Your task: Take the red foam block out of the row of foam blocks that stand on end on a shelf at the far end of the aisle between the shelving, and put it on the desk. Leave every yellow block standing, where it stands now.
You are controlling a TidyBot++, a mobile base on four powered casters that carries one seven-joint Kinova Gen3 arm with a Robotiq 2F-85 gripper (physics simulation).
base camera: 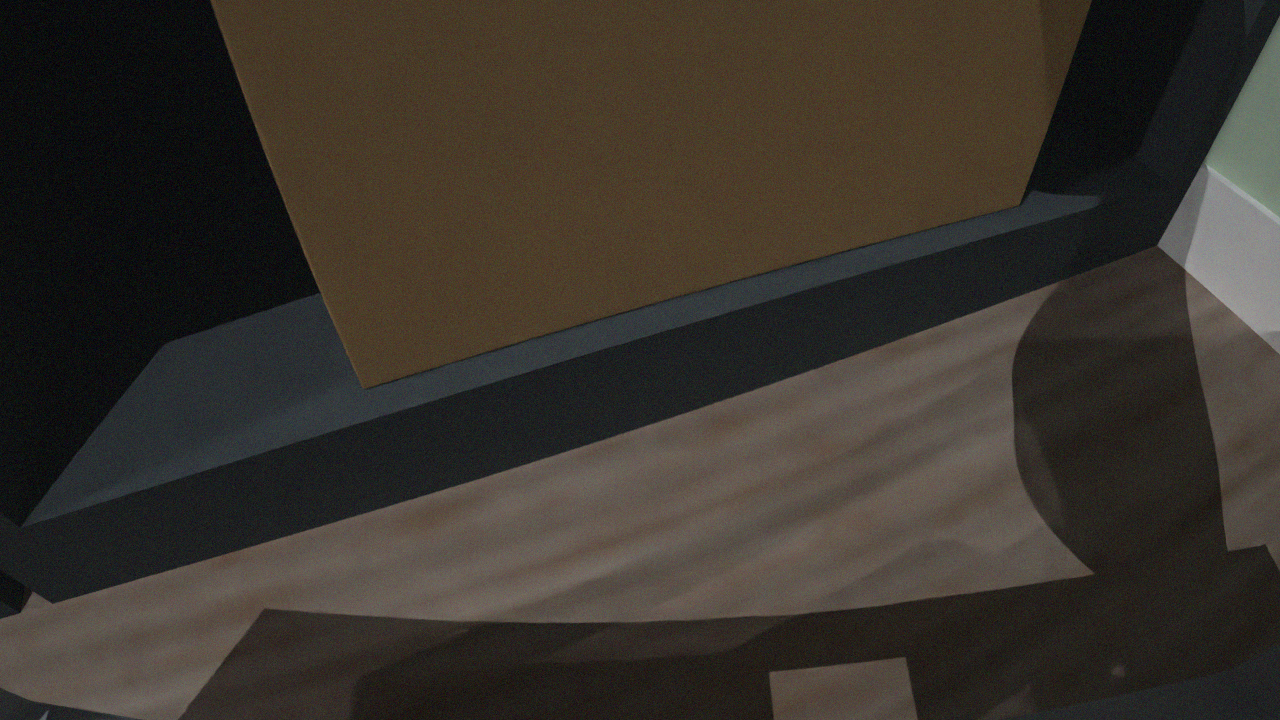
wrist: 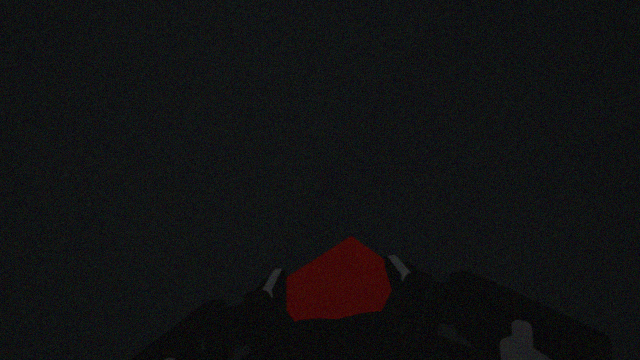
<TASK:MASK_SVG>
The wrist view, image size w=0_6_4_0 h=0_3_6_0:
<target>gripper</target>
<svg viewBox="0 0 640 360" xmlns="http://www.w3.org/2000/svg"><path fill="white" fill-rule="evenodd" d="M612 347L610 338L603 332L476 273L468 271L453 272L449 275L450 282L433 281L431 274L419 272L411 263L401 262L396 255L384 256L384 263L392 291L381 312L361 313L341 319L316 318L295 322L286 310L286 268L274 269L270 277L262 280L255 291L244 295L242 304L227 307L226 300L210 300L202 304L130 360L230 360L234 355L234 349L249 345L250 353L240 360L612 360ZM438 324L454 325L456 332L477 350L438 335Z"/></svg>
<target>red foam block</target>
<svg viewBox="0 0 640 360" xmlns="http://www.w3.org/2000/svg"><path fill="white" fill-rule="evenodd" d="M384 259L353 236L348 237L286 277L287 312L295 322L316 318L341 319L361 313L381 312L392 291Z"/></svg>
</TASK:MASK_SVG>
